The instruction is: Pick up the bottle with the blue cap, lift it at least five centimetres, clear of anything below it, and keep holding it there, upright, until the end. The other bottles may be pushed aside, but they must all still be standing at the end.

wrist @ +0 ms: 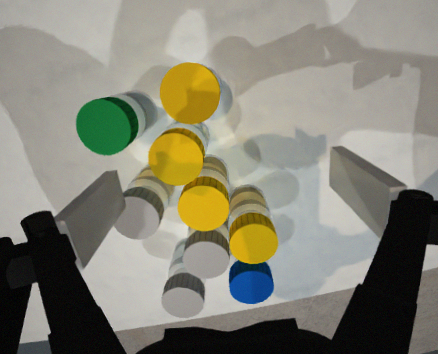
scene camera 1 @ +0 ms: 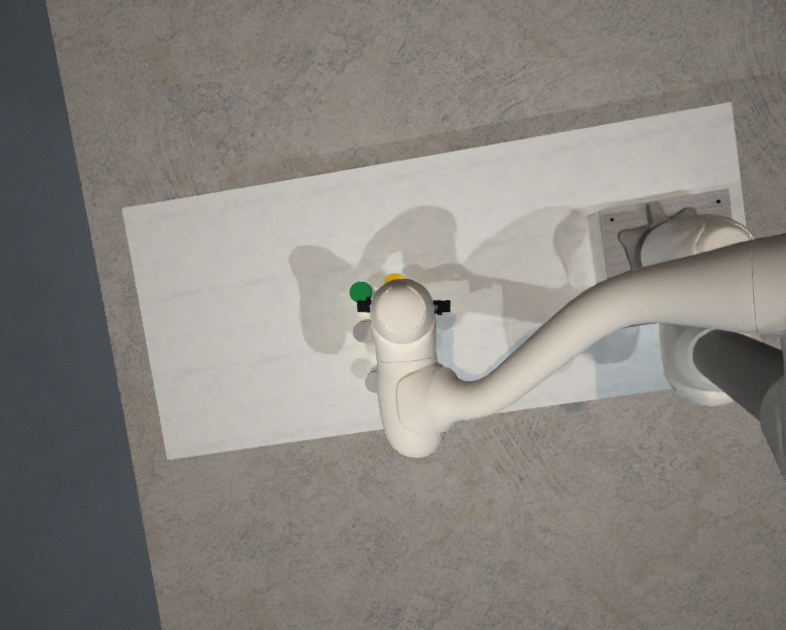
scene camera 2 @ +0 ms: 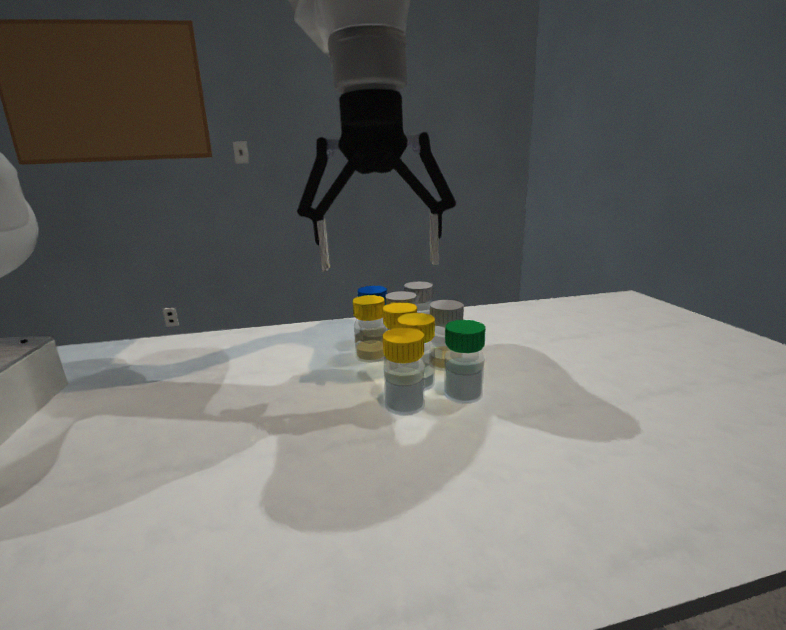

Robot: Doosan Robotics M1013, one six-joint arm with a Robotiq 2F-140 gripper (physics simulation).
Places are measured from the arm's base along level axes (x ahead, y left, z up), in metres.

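Pixels of known places: gripper, fingertip midpoint: (wrist: 224, 177) (scene camera 2: 380, 265).
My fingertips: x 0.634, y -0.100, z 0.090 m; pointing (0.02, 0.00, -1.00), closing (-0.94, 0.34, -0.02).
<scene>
Behind a point stands the place of what it marks.
The blue-capped bottle (scene camera 2: 372, 292) @[x 0.675, y 0.056, z 0.007 m] (wrist: 251, 284) @[x 0.679, y 0.070, z 0.007 m] stands at the far side of a tight group; in the scene camera 2 view a yellow-capped bottle (scene camera 2: 369, 328) @[x 0.645, y -0.007, z -0.035 m] (wrist: 253, 240) @[x 0.652, y 0.012, z 0.007 m] hides most of it, and it does not show in the scene camera 1 view, where the arm covers that spot. My gripper (scene camera 2: 379, 265) @[x 0.634, y -0.100, z 0.090 m] (wrist: 224, 177) @[x 0.634, y -0.100, z 0.090 m] is open and empty, pointing down above the group. In the wrist view the blue cap is near the bottom, below the line between the fingertips. Grey caps (wrist: 206, 254) @[x 0.708, y 0.007, z 0.007 m] (wrist: 183, 296) @[x 0.764, y 0.052, z 0.007 m] are to its left.
Other standing bottles are a green-capped one (scene camera 1: 360, 292) @[x 0.730, y -0.165, z 0.007 m] (scene camera 2: 464, 360) @[x 0.717, y -0.187, z -0.032 m] (wrist: 106, 126) @[x 0.726, y -0.165, z 0.007 m], a third grey-capped one (scene camera 2: 446, 313) @[x 0.743, y -0.092, z 0.001 m] (wrist: 138, 215) @[x 0.750, y -0.070, z 0.007 m] and more yellow-capped ones (scene camera 2: 404, 370) @[x 0.632, y -0.178, z -0.032 m] (wrist: 190, 93) @[x 0.640, y -0.156, z 0.007 m] (wrist: 176, 156) @[x 0.681, y -0.110, z 0.007 m] (wrist: 203, 204) @[x 0.681, y -0.052, z 0.007 m]. The white table (scene camera 1: 229, 406) @[x 1.195, y 0.007, z -0.098 m] (scene camera 2: 196, 570) @[x 0.377, y -0.318, z -0.098 m] bears them. The arm's base plate (scene camera 1: 623, 229) @[x 0.071, y -0.092, z -0.004 m] is at the right in the scene camera 1 view.
</scene>
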